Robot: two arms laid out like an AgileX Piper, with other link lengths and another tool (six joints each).
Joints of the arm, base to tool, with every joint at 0 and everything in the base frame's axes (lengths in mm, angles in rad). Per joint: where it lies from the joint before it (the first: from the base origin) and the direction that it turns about. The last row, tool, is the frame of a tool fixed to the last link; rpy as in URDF.
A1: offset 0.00 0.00 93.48 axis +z
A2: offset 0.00 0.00 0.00 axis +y
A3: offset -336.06 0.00 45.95 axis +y
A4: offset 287.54 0.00 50.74 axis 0.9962 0 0.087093
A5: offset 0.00 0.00 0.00 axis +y
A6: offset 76.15 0.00 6.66 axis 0.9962 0 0.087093
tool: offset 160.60 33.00 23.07 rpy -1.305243 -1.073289 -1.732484
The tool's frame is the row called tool.
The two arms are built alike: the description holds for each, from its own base.
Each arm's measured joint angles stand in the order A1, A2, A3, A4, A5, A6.
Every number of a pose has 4 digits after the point. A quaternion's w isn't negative.
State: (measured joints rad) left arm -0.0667 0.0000 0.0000 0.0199 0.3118 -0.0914; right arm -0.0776 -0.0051 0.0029 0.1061 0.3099 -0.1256
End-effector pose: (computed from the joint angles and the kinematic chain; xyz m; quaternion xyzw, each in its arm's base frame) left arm 0.1871 0.0226 0.1435 -0.7543 0.1605 -0.6205 0.1423; right arm 0.1871 0.0265 0.1456 -0.7480 0.1744 -0.6191 0.1639
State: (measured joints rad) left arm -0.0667 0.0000 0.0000 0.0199 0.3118 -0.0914; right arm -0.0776 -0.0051 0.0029 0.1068 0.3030 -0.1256
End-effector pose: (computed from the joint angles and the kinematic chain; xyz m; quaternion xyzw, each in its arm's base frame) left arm 0.1871 0.0226 0.1435 -0.7543 0.1605 -0.6205 0.1423; right arm 0.1874 0.0263 0.1472 -0.7458 0.1742 -0.6217 0.1643
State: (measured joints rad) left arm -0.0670 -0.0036 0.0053 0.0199 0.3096 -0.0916; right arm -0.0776 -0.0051 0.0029 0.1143 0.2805 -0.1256
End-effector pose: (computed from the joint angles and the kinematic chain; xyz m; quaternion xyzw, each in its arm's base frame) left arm 0.1871 0.0225 0.1420 -0.7541 0.1605 -0.6207 0.1422; right arm 0.1884 0.0261 0.1528 -0.7380 0.1748 -0.6298 0.1680
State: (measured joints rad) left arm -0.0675 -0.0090 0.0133 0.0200 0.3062 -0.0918; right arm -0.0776 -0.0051 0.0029 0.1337 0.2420 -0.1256
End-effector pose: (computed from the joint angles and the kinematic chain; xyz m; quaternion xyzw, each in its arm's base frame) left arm 0.1870 0.0224 0.1396 -0.7538 0.1606 -0.6211 0.1420; right arm 0.1897 0.0259 0.1625 -0.7237 0.1778 -0.6431 0.1766
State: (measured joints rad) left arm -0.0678 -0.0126 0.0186 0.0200 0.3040 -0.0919; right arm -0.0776 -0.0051 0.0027 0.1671 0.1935 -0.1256
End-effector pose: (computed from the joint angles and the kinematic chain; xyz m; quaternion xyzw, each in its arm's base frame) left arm 0.1870 0.0224 0.1380 -0.7537 0.1606 -0.6213 0.1419; right arm 0.1908 0.0255 0.1754 -0.7040 0.1844 -0.6588 0.1906
